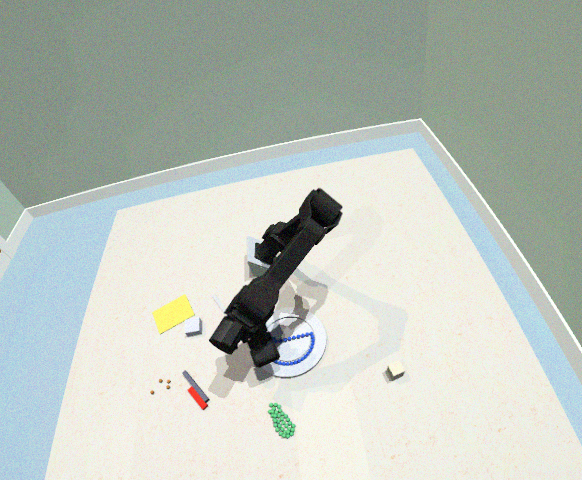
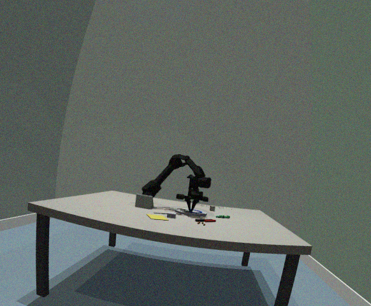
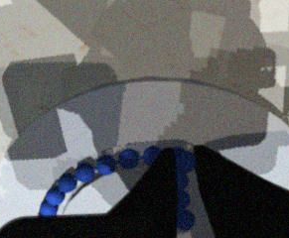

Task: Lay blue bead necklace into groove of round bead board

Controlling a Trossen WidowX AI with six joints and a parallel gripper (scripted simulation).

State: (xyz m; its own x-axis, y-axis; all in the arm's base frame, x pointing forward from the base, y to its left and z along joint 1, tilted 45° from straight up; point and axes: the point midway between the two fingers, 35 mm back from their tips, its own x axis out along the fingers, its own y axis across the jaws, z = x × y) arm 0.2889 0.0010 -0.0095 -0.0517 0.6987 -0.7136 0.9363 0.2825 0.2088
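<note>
Right now the round bead board is 1 cm behind my gripper tip, 7 cm to the left of it and 1 cm below it. Round my gripper tip: white cube (7 cm behind, 21 cm to the right, 1 cm below); grey tool (12 cm ahead, 18 cm to the right, 1 cm below); stick (14 cm behind, 13 cm to the right, 2 cm below).
</note>
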